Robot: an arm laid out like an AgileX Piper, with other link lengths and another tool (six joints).
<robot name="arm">
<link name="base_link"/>
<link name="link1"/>
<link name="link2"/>
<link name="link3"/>
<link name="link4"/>
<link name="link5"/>
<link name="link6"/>
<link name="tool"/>
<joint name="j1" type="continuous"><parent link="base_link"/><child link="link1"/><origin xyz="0 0 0.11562"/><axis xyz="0 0 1"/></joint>
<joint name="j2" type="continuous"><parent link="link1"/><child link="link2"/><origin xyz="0 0 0" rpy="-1.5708 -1.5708 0"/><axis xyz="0 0 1"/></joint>
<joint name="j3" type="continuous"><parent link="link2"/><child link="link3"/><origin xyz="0.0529 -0.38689 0"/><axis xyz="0 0 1"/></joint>
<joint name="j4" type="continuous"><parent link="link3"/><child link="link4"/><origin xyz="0.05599 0.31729 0" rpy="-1.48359 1.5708 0"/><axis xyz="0 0 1"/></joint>
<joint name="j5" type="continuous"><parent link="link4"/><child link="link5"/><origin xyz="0 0 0" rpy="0 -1.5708 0"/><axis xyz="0 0 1"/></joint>
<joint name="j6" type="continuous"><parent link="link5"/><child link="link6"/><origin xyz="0.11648 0 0" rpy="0 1.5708 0"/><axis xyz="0 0 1"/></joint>
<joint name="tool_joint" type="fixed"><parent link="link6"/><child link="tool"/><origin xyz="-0.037 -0.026 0.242" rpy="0.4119 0 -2.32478"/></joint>
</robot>
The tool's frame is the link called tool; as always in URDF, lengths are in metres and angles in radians. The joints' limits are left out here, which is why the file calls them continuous.
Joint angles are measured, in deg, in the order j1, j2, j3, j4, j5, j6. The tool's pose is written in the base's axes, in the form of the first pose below.
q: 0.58, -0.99, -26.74, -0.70, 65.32, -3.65
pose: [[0.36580, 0.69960, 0.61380, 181.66], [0.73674, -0.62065, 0.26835, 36.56], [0.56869, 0.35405, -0.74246, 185.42], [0, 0, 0, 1]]
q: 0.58, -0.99, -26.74, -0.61, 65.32, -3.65
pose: [[0.36518, 0.70014, 0.61356, 181.63], [0.73630, -0.62052, 0.26985, 37.06], [0.56966, 0.35322, -0.74211, 185.47], [0, 0, 0, 1]]
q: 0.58, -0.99, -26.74, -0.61, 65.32, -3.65
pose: [[0.36518, 0.70014, 0.61356, 181.63], [0.73630, -0.62052, 0.26985, 37.06], [0.56966, 0.35322, -0.74211, 185.47], [0, 0, 0, 1]]
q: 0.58, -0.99, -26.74, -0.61, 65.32, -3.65
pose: [[0.36518, 0.70014, 0.61356, 181.63], [0.73630, -0.62052, 0.26985, 37.06], [0.56966, 0.35322, -0.74211, 185.47], [0, 0, 0, 1]]
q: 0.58, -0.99, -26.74, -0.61, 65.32, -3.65
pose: [[0.36518, 0.70014, 0.61356, 181.63], [0.73630, -0.62052, 0.26985, 37.06], [0.56966, 0.35322, -0.74211, 185.47], [0, 0, 0, 1]]
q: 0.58, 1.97, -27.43, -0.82, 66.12, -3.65
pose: [[0.39660, 0.71681, 0.57349, 182.48], [0.73751, -0.62079, 0.26591, 35.87], [0.54662, 0.31749, -0.77486, 178.46], [0, 0, 0, 1]]
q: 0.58, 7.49, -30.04, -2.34, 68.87, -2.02
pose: [[0.47130, 0.72446, 0.50301, 180.71], [0.72440, -0.64331, 0.24779, 26.40], [0.50311, 0.24760, -0.82800, 172.58], [0, 0, 0, 1]]
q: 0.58, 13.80, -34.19, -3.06, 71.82, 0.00
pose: [[0.53693, 0.72185, 0.43662, 181.14], [0.70118, -0.66963, 0.24482, 21.03], [0.46910, 0.17470, -0.86569, 179.13], [0, 0, 0, 1]]
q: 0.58, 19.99, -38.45, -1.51, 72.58, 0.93
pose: [[0.55971, 0.72779, 0.39630, 192.50], [0.68393, -0.67573, 0.27501, 29.71], [0.46794, 0.11712, -0.87597, 196.74], [0, 0, 0, 1]]
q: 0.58, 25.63, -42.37, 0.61, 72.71, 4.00
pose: [[0.59313, 0.71195, 0.37594, 209.11], [0.63558, -0.70068, 0.32417, 40.77], [0.49421, 0.04667, -0.86809, 215.51], [0, 0, 0, 1]]
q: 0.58, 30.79, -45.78, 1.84, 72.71, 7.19
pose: [[0.63136, 0.68666, 0.36039, 227.18], [0.58633, -0.72683, 0.35769, 46.44], [0.50755, -0.01452, -0.86150, 229.61], [0, 0, 0, 1]]
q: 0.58, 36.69, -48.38, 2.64, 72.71, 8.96
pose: [[0.67257, 0.66878, 0.31685, 246.12], [0.55758, -0.73946, 0.37722, 50.29], [0.48657, -0.07704, -0.87024, 230.39], [0, 0, 0, 1]]
